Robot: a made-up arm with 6 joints.
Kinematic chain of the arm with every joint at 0, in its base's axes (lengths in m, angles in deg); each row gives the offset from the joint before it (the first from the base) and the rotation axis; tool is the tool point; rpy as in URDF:
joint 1: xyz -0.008 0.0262 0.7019 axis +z
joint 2: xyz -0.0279 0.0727 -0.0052 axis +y
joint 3: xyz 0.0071 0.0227 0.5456 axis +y
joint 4: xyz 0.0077 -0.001 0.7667 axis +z
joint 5: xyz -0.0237 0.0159 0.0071 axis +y
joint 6: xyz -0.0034 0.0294 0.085 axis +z
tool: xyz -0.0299 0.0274 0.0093 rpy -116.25 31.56 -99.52
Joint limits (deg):
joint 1: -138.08..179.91
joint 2: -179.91..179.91
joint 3: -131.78..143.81
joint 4: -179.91..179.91
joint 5: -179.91..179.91
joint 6: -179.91..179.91
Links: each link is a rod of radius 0.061 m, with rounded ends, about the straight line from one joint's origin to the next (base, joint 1, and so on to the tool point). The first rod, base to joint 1, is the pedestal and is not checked.
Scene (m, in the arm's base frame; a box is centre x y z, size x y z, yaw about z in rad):
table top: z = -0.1
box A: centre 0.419 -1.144 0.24 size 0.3 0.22 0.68 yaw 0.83
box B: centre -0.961 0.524 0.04 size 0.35 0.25 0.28 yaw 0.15
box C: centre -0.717 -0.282 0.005 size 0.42 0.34 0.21 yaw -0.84
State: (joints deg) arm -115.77 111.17 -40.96 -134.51 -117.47 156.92
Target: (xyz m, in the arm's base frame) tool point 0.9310 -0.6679 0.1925
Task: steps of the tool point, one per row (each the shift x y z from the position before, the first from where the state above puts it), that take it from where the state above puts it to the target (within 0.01 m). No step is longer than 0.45 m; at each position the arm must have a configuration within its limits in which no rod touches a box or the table.
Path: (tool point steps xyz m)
1: 0.2559 -0.0634 0.0578
2: 0.2655 -0.0043 0.0597
3: 0.2605 0.0556 0.0607
4: 0.2416 0.1132 0.0621
5: 0.1940 0.1295 -0.3590
6: 0.0941 0.2370 -0.3454

